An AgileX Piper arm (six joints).
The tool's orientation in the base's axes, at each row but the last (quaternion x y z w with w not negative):
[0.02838 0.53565 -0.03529 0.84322]
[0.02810 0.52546 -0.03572 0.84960]
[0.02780 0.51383 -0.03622 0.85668]
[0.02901 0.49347 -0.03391 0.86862]
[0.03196 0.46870 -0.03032 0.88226]
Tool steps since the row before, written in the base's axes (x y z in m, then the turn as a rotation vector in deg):
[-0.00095 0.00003 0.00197 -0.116 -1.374 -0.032]
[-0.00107 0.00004 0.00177 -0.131 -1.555 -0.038]
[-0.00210 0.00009 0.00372 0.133 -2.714 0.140]
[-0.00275 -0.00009 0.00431 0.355 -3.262 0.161]
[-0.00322 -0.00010 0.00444 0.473 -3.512 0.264]
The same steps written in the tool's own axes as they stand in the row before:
[-0.00219 -0.00004 -0.00002 0.020 -1.379 0.000]
[-0.00206 -0.00004 -0.00017 0.024 -1.561 -0.001]
[-0.00427 -0.00006 -0.00010 0.030 -2.689 0.413]
[-0.00510 -0.00026 -0.00014 0.142 -3.215 0.660]
[-0.00548 -0.00024 -0.00017 0.128 -3.452 0.836]

